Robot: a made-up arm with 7 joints.
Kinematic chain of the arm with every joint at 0, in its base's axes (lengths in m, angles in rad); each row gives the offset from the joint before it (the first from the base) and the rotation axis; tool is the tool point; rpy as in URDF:
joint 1: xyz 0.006 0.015 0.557 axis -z
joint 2: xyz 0 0.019 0.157 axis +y
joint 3: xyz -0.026 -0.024 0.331 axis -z
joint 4: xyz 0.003 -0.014 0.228 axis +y
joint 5: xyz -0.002 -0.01 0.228 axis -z
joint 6: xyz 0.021 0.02 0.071 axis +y
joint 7: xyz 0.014 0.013 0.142 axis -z
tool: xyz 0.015 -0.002 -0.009 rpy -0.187 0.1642 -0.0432
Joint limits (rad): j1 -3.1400..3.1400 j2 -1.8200..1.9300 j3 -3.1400..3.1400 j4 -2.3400..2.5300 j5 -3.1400..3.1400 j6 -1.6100..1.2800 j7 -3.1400..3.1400
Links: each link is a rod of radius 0.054 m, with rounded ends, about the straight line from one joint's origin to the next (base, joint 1, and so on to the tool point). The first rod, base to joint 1, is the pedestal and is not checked.
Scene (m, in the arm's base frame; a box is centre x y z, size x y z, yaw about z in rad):
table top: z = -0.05
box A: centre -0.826 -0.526 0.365 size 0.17 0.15 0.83 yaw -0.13
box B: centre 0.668 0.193 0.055 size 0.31 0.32 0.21 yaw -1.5
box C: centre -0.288 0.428 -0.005 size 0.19 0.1 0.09 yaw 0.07
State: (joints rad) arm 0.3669 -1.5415 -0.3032 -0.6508 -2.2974 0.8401 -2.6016
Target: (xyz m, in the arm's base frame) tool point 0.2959 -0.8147 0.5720
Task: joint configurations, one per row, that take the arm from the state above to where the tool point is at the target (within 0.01 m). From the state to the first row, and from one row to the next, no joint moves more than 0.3 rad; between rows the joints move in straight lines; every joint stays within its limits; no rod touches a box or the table.
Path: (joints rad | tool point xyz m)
1: 0.2013 -1.4566 -0.1137 -0.9341 -2.2637 0.9867 -2.4136 | -0.6995 0.1631 0.3986
2: 0.0356 -1.3717 0.0757 -1.2175 -2.2300 1.1334 -2.2257 | -0.6174 0.1217 0.4436
3: -0.1300 -1.2868 0.2652 -1.5008 -2.1963 1.2800 -2.0377 | -0.5368 0.0960 0.5248
4: -0.4276 -1.3182 0.0441 -1.3335 -2.2532 1.1392 -2.1500 | -0.5650 -0.1682 0.4664
5: -0.7251 -1.3497 -0.1771 -1.1662 -2.3102 0.9983 -2.2623 | -0.4710 -0.4447 0.4408
6: -1.0226 -1.3812 -0.3982 -0.9989 -2.3671 0.8575 -2.3746 | -0.2648 -0.6695 0.4531
7: -1.3201 -1.4127 -0.6194 -0.8315 -2.4241 0.7166 -2.4869 | 0.0100 -0.7969 0.5006
8: -1.6176 -1.4442 -0.8405 -0.6642 -2.4810 0.5758 -2.5992 | 0.2959 -0.8147 0.5720

